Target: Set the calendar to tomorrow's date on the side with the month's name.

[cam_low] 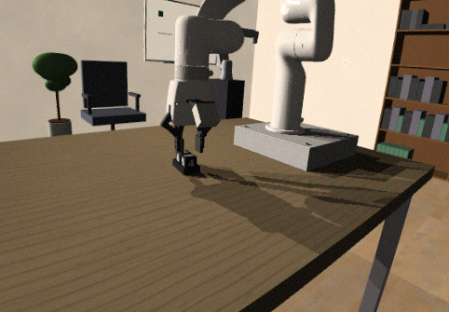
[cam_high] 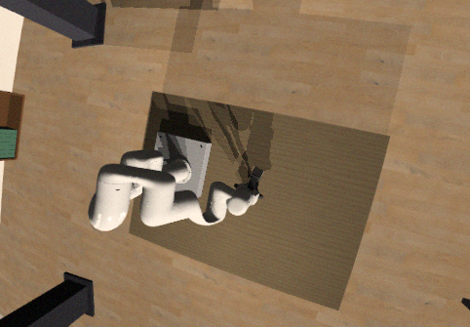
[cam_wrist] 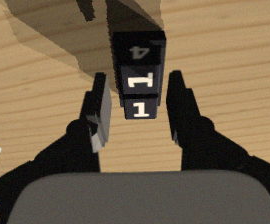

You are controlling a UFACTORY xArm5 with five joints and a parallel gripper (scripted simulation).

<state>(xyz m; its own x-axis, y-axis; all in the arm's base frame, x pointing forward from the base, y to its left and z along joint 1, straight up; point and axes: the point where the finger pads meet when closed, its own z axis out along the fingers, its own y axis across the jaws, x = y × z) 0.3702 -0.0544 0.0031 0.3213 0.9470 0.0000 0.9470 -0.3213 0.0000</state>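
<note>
Right now my hand is 6 cm above the dark calendar tray and 2 cm to the left of it.
</note>
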